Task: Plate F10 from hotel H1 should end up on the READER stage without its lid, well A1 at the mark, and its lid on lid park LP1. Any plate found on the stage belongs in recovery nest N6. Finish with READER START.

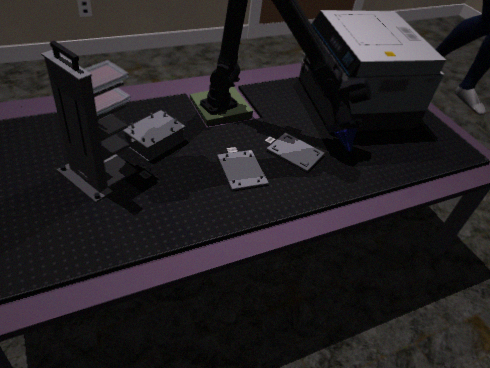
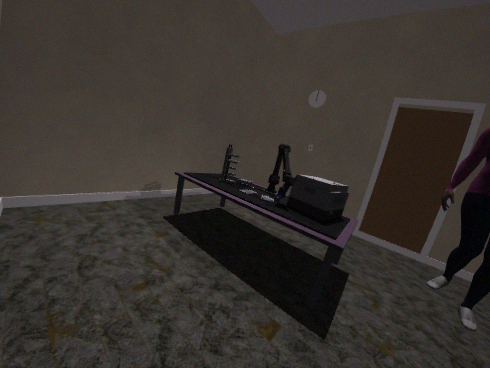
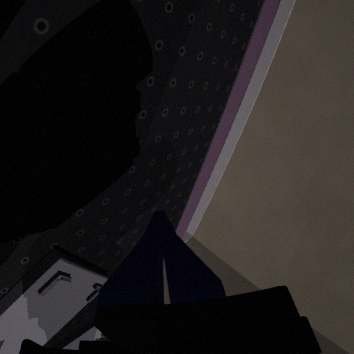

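Seen in the pictures: gripper, fingertip midpoint: (image 1: 349,151) (image 2: 276,200) (image 3: 159,216); arm's base, origin of the base link: (image 1: 218,105) (image 2: 270,191).
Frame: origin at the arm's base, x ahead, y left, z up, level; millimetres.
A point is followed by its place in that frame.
Note:
My gripper (image 1: 349,147) @[x 469, y 216, z 41 mm] (image 3: 159,216) @[x 469, y 216, z 41 mm] is shut with nothing between its blue fingers. It points down, low over the dark mat beside the reader (image 1: 385,87) @[x 386, y 418, z 186 mm] (image 2: 317,195) @[x 426, y 517, z 171 mm]. The reader's front is partly behind the arm; no stage or plate on it can be made out, and no START button can be read. The hotel (image 1: 75,115) @[x 165, y -561, z 238 mm] stands at the left; an upper plate (image 1: 106,74) @[x 131, y -457, z 313 mm] and a lower plate (image 1: 112,100) @[x 146, y -455, z 242 mm] with pinkish tops sit on its upper shelves. A flat nest with corner brackets (image 1: 296,151) @[x 350, y 91, z 1 mm] (image 3: 75,295) @[x 396, y 93, z 0 mm] bears no plate. A flat pinned plate-holder (image 1: 242,170) @[x 339, y -128, z -1 mm] is bare. Their labels are unreadable.
A raised pinned block (image 1: 156,127) @[x 76, y -295, z 49 mm] stands between the hotel and the arm's green base (image 1: 230,117) @[x 77, y 2, z -7 mm]. The table's purple edge (image 1: 250,223) (image 3: 215,135) runs along the front. A person's leg (image 1: 477,65) (image 2: 472,235) shows beyond the reader.

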